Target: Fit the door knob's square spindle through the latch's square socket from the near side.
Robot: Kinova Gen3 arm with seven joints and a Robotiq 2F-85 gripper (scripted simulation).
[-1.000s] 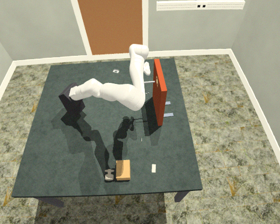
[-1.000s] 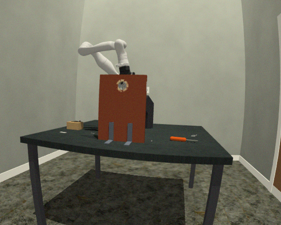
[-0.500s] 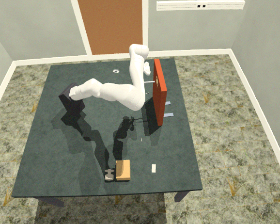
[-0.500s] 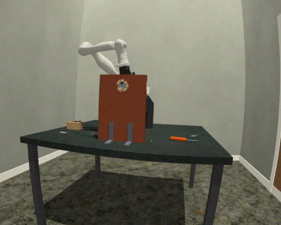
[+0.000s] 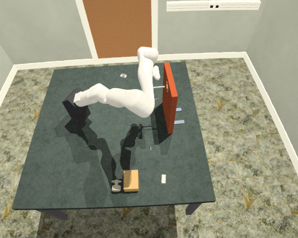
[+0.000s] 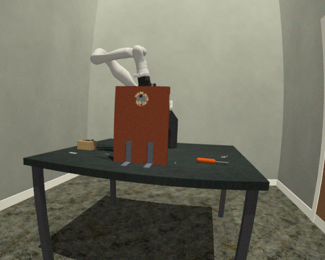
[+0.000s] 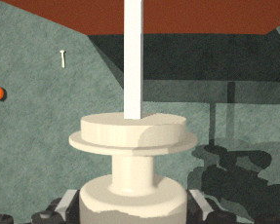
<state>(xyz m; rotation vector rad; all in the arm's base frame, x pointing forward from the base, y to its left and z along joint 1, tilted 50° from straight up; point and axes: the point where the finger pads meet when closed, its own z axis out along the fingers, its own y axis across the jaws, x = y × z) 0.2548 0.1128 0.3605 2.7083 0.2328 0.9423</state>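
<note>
Right now the cream door knob is 4 cm ahead of my hand and 1 cm below it. Also, from my hand: small white plate: 49 cm to the right, 36 cm below, 2 cm ahead; tan block: 46 cm to the right, 33 cm below, 19 cm behind.
</note>
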